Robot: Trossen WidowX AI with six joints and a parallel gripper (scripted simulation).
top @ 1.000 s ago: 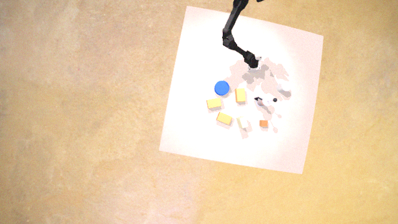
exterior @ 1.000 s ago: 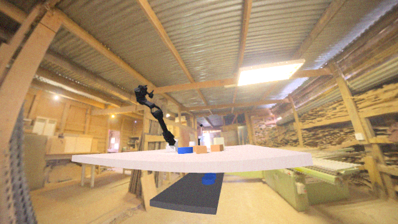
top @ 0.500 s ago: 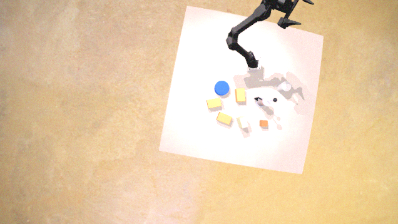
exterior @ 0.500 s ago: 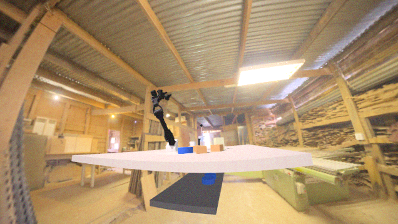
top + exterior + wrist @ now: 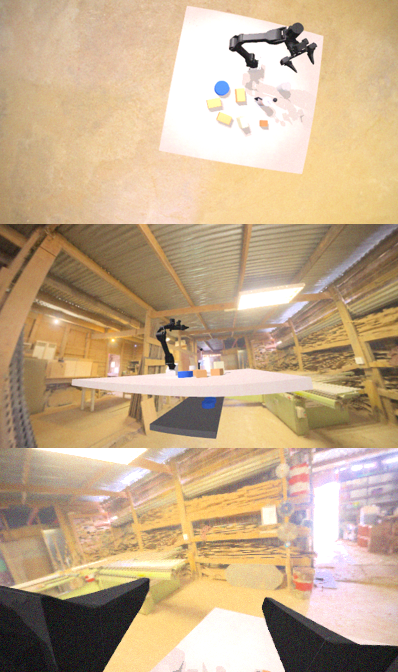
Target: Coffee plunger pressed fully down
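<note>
The coffee press lies 420 mm below my gripper tip, 140 mm ahead of it and 20 mm to the right of it. Round my gripper tip: pale round object (500 mm below, 160 mm to the left, 10 mm behind).
</note>
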